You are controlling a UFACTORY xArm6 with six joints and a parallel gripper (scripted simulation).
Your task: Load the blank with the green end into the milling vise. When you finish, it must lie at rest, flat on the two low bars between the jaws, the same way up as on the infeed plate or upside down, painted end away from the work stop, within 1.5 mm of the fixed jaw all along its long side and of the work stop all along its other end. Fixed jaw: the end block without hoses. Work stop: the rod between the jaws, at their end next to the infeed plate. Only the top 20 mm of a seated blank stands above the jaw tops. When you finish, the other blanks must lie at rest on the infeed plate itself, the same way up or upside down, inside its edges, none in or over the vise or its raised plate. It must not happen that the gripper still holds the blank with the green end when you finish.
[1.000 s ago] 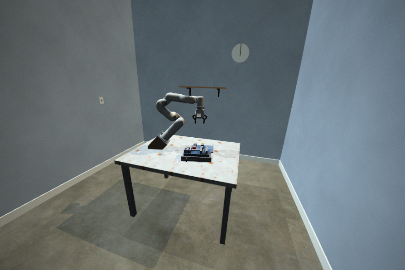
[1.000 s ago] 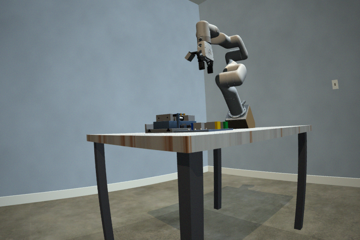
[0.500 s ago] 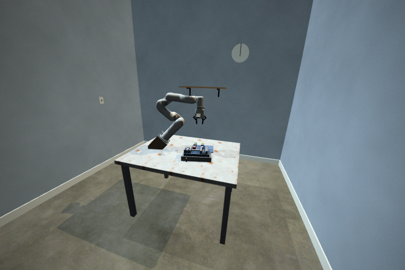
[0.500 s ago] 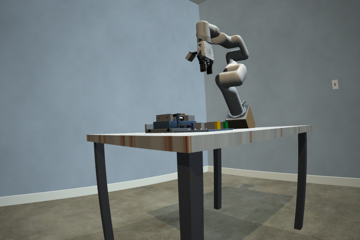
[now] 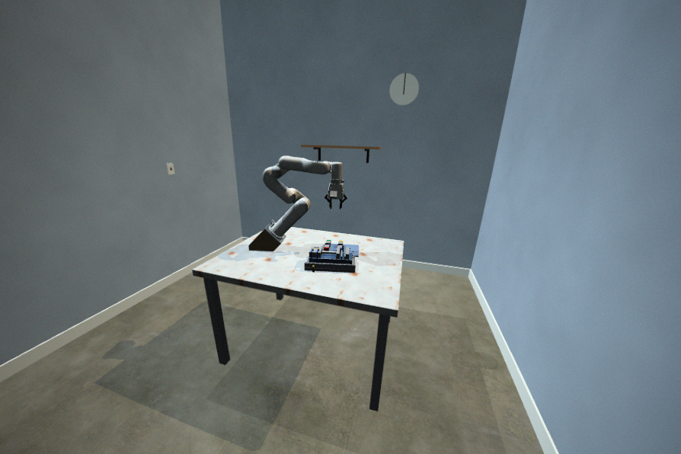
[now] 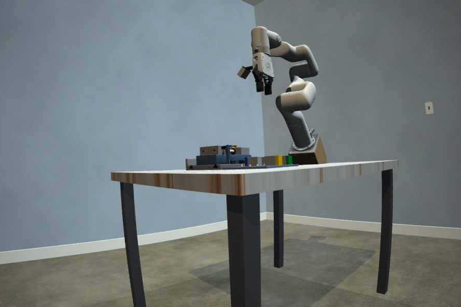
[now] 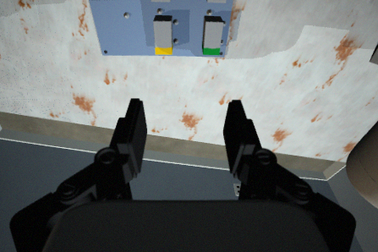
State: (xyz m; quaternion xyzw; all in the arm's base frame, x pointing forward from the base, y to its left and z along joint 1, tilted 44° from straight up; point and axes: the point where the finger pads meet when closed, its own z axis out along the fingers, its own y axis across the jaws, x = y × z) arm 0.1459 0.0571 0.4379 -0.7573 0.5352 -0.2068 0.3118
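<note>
The green-ended blank is 7 cm behind my hand, 2 cm to the left of it and 29 cm below it. The rest, counted from my hand: work stop rod (14 cm ahead, 12 cm to the right, 23 cm below); then blue-ended blank (6 cm ahead, 2 cm to the right, 29 cm below); then yellow-ended blank (1 cm ahead, 6 cm to the left, 29 cm below).
</note>
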